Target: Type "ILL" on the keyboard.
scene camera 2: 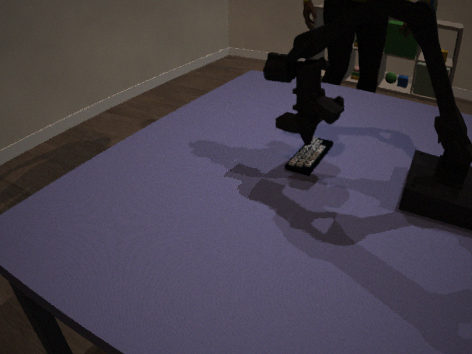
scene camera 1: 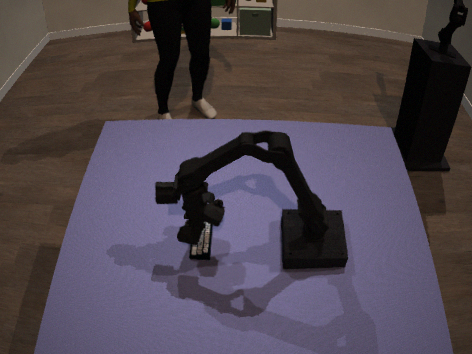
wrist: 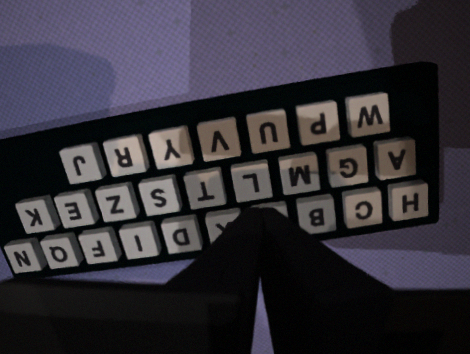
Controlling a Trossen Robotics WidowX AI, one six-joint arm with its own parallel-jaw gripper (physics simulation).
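Pixels of known places: gripper, between the fingertips: [scene camera 2: 307, 144] [scene camera 1: 199, 233] [wrist: 258, 221]; arm's base, origin of its link: [scene camera 2: 449, 179] [scene camera 1: 313, 234].
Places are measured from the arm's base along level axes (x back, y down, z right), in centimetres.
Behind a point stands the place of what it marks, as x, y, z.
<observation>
A small black keyboard [scene camera 1: 200, 257] @[-35.1, 4.3, -5.3] [scene camera 2: 309, 158] @[-34.3, 4.1, 0.8] [wrist: 412, 85] @[-32.9, 4.1, -4.5] with pale letter keys lies on the table, its letters upside down in the wrist view. The L key [wrist: 252, 183] @[-35.2, 3.6, 1.7] is in its middle row, between T and M. The I key [wrist: 140, 243] @[-36.7, 3.6, 6.7] is in the row nearest the gripper, between F and D, left of the fingertips. My gripper [scene camera 2: 308, 142] @[-35.4, 0.9, 1.6] [wrist: 258, 221] @[-35.4, 0.9, 1.6] is shut and empty, pointing down over the keyboard. In the wrist view its tips appear just below the L key and cover most of the key left of B. The tips look a little above the keys.
The arm's black base [scene camera 1: 314, 257] @[-0.8, 0.0, -9.2] stands on the purple table [scene camera 1: 125, 320] @[-57.2, 5.3, -30.0] [scene camera 2: 150, 280] @[-44.7, 5.2, -49.7], right of the keyboard. A person [scene camera 1: 167, 55] stands behind the table. A dark pedestal [scene camera 1: 425, 105] stands beyond the table's right edge. Shadows of the arm cross the table.
</observation>
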